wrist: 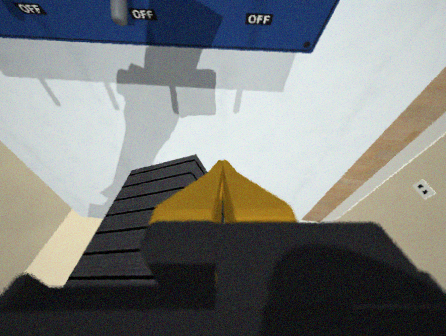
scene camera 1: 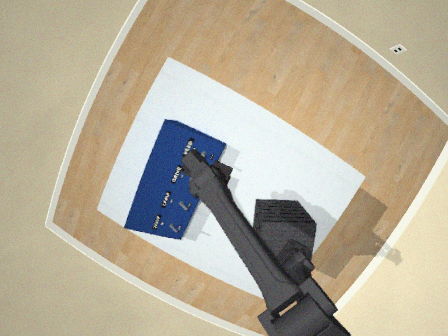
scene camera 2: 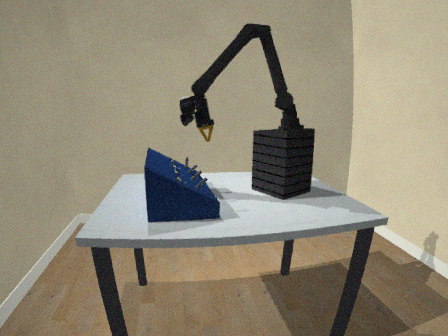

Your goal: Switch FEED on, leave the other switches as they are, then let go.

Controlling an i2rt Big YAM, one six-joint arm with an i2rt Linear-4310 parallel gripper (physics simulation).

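Places are measured from the arm's base along level axes (x down, y left, z ahead), in centimetres.
Where they show: gripper, between the fingertips: (wrist: 222, 167) (scene camera 2: 208, 141); arm's base, origin of its link: (scene camera 1: 289, 256) (scene camera 2: 290, 129).
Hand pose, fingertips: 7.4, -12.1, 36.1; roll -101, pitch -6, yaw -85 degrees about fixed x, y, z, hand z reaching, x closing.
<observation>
Things, the pixels of their centre, and the offset from my fingertips, as dx, dy, dz. "spot": a spot on its surface instead. Level surfaces: height alone.
- blue sloped switch box, middle of its body: (scene camera 2: 173, 183) (scene camera 1: 172, 182) +15.5, +16.9, +16.5
- FEED lever, middle of its body: (scene camera 1: 204, 154) (scene camera 2: 186, 162) +10.0, -1.7, +10.1
- LAMP lever, middle of its body: (scene camera 1: 183, 206) +10.7, +22.1, +6.9
- VALVE lever, middle of its body: (scene camera 1: 174, 229) +10.7, +34.1, +6.0
- DRIVE lever, a spot on its surface: (wrist: 119, 12) spot: +9.2, +9.7, +6.8
- white table, height of its surface: dx +22.1
A blue sloped switch box (scene camera 1: 150, 182) (scene camera 2: 172, 200) (wrist: 75, 25) stands on the table. The FEED lever (scene camera 1: 203, 154) (scene camera 2: 187, 162) is at the box's far end in scene camera 2 and stands more upright than the others, tipped up the slope toward ON. The LAMP lever (scene camera 1: 185, 206) and VALVE lever (scene camera 1: 174, 228) lean down the slope. The DRIVE lever (wrist: 119, 12) points down beside its OFF label. My gripper (scene camera 2: 207, 139) (wrist: 222, 167) is shut and empty, in the air above the box's low side, apart from the levers; its fingertips are hidden in scene camera 1.
The white table (scene camera 1: 250, 130) (scene camera 2: 250, 225) (wrist: 300, 125) carries the box and a dark ribbed pedestal (scene camera 1: 285, 220) (scene camera 2: 282, 162) (wrist: 145, 215) under the arm's base. My forearm passes over part of the box in scene camera 1.
</observation>
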